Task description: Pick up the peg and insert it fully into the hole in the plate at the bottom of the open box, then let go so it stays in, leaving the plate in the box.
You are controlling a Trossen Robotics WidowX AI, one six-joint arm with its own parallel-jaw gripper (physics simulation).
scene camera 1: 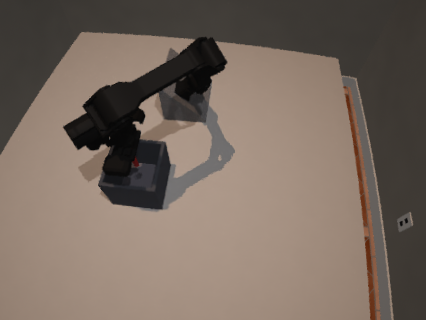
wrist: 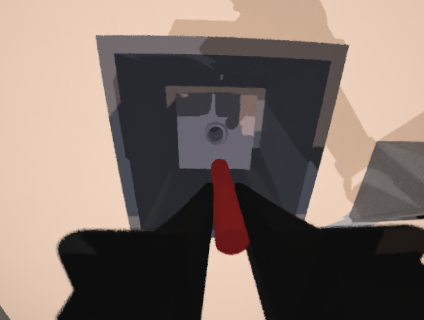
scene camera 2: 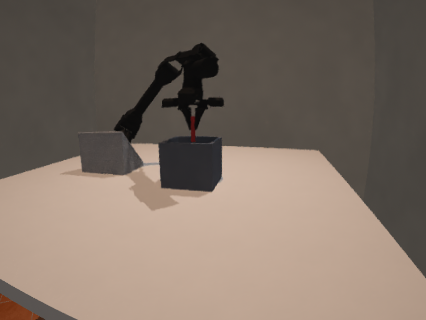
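Seen in the pictures: gripper, fingertip midpoint: (scene camera 1: 133, 157) (wrist: 223, 189) (scene camera 2: 193, 129); arm's base, origin of the base link: (scene camera 1: 182, 90) (scene camera 2: 119, 145).
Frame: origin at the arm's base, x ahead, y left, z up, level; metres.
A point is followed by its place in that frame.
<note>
My gripper (scene camera 2: 193, 124) @(y -0.099, x 0.325, z 0.067 m) (wrist: 223, 189) @(y -0.099, x 0.325, z 0.067 m) is shut on the red peg (scene camera 1: 135, 162) @(y -0.095, x 0.331, z 0.052 m) (scene camera 2: 193, 133) @(y -0.105, x 0.327, z 0.056 m) (wrist: 230, 220) @(y -0.106, x 0.325, z 0.104 m), which points down between the fingertips. The dark, open-topped box (scene camera 1: 135, 197) @(y -0.099, x 0.404, z -0.020 m) (scene camera 2: 190, 166) @(y -0.189, x 0.335, z -0.028 m) (wrist: 150, 45) @(y -0.185, x 0.366, z 0.038 m) stands below. In scene camera 2, the peg's lower part reaches the level of the box rim; whether its tip goes lower is hidden by the front wall. The light grey plate (scene camera 1: 147, 175) @(y -0.081, x 0.321, z -0.043 m) (wrist: 192, 152) @(y -0.086, x 0.353, z -0.042 m) lies on the box bottom. Its round hole (wrist: 216, 133) is uncovered and appears just above the peg tip in the wrist view, with the peg apart from it.
A grey wedge-shaped block (scene camera 1: 185, 111) @(y 0.013, x 0.060, z -0.045 m) (scene camera 2: 102, 153) @(y -0.067, x -0.042, z -0.020 m) (wrist: 392, 185) @(y -0.017, x 0.058, z -0.050 m) stands on the table (scene camera 1: 250, 225) @(y 0.238, x 0.447, z -0.100 m) (scene camera 2: 250, 235) @(y -0.433, x 0.507, z -0.100 m) near the arm's base. The box walls rise around the plate on all sides. Arm shadows fall across the table and into the box.
</note>
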